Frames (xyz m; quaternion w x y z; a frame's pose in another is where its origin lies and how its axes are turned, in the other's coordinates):
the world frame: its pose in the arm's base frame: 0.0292 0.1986 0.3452 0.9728 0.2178 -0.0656 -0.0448
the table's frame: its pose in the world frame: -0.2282 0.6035 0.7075 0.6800 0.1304 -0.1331 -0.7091
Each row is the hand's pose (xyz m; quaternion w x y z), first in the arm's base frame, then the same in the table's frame.
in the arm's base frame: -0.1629 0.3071 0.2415 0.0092 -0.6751 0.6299 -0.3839
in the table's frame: 0.5636 -0.2633 -0.7726 0.0608 -0.8793 -0.2477 -0.4022
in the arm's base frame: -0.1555 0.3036 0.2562 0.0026 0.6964 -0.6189 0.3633
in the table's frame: 0.5596 -0.2498 -0.7633 0.0321 -0.8795 -0.2638 -0.3947
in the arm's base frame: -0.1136 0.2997 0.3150 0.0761 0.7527 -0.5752 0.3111
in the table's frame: 0.5333 -0.1884 -0.7359 0.0668 0.8560 0.3168 0.4030
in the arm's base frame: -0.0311 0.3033 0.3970 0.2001 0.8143 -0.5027 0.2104
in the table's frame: 0.4861 -0.0846 -0.7125 0.2325 0.7971 0.3767 0.4107
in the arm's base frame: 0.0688 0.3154 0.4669 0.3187 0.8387 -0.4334 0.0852
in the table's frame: 0.4348 0.0267 -0.7104 0.4014 0.7196 0.3994 0.4019
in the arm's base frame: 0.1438 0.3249 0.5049 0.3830 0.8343 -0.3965 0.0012
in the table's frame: 0.4023 0.1042 -0.7206 0.4994 0.6673 0.3932 0.3882
